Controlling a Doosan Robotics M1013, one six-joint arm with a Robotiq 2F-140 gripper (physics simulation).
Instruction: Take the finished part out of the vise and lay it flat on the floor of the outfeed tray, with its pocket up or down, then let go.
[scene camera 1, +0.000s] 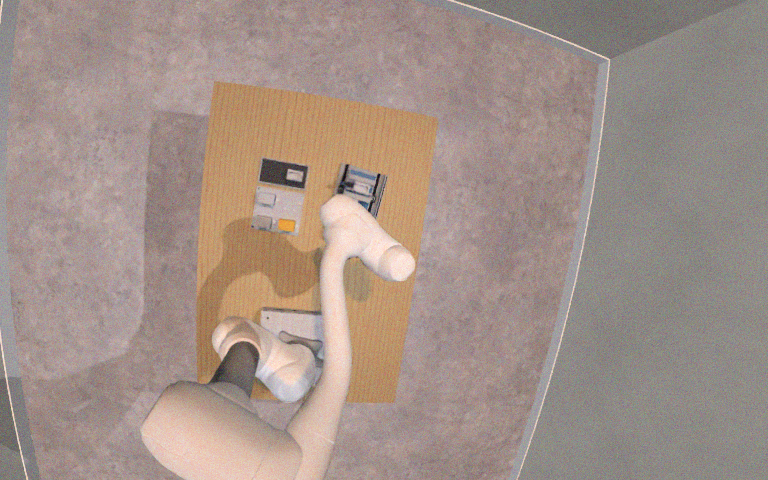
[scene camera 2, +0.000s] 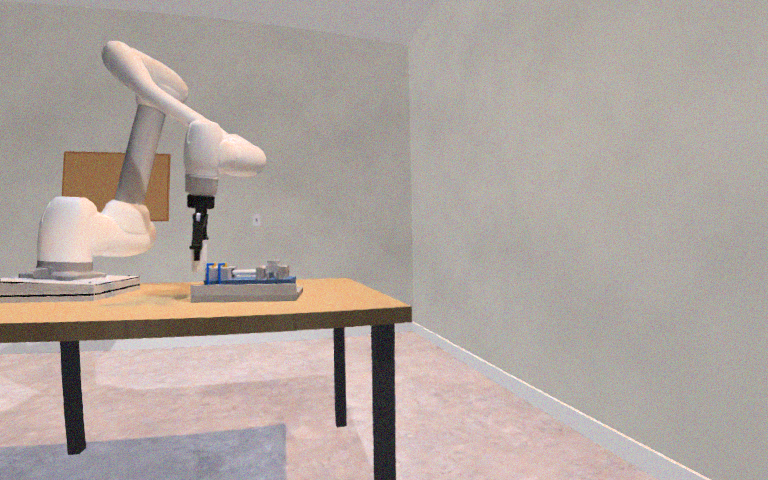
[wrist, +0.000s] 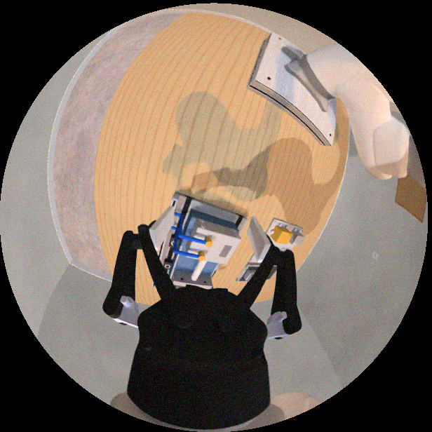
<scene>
In view: the gripper (scene camera 2: 199, 266) and a grey plate (scene camera 1: 288, 199).
The gripper shows as well in the wrist view (wrist: 211, 219).
</scene>
